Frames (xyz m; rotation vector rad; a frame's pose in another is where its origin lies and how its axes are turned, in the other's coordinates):
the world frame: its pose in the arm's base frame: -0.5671 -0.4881 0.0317 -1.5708 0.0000 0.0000
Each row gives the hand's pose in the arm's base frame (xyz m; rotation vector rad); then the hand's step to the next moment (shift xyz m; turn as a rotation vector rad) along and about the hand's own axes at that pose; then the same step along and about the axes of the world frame.
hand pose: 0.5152 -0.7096 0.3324 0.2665 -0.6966 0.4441
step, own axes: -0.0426 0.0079 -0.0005 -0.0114 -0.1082 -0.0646
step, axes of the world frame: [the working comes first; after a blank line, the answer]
step, axes of the arm's base frame: -0.0324 -0.0058 -0.0281 0.0799 -0.0735 -0.0650

-0.0324 0.0281 -0.0058 0.0799 0.0650 -0.0735
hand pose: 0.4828 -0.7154 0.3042 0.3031 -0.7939 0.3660
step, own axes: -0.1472 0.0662 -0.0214 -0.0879 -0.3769 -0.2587
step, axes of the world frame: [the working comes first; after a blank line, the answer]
step, axes of the arm's base frame: -0.1096 0.0377 -0.1143 0.2686 -0.2526 -0.2842

-0.1096 0.1143 0.0377 0.2686 0.2842 -0.2526
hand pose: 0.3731 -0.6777 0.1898 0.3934 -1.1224 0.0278
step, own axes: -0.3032 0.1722 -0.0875 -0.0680 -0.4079 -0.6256
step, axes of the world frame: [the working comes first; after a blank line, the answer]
step, axes of the arm's base frame: -0.0949 0.2412 -0.2491 0.6036 -0.1672 -0.4124

-0.0949 0.2491 0.2412 0.6036 0.4124 -0.1672
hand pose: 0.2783 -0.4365 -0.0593 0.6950 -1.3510 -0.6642
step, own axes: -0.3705 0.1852 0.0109 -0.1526 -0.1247 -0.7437
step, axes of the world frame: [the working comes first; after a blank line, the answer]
step, axes of the arm's base frame: -0.0442 0.4022 -0.0891 0.7201 0.0851 -0.2572

-0.0442 0.0891 0.4022 0.7201 0.2572 0.0851
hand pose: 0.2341 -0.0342 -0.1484 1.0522 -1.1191 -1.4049
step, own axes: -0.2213 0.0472 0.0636 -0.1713 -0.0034 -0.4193
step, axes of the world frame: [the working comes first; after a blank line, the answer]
step, axes of the arm's base frame: -0.0294 0.2234 0.0670 0.4276 0.1287 -0.0760

-0.0294 -0.0670 0.2234 0.4276 0.0760 0.1287
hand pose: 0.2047 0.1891 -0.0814 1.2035 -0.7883 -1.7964
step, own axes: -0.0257 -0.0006 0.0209 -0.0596 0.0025 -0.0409
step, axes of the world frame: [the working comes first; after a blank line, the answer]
step, axes of the arm's base frame: -0.0143 0.0241 0.0177 0.0516 0.0490 0.0132

-0.0143 -0.0177 0.0241 0.0516 -0.0132 0.0490
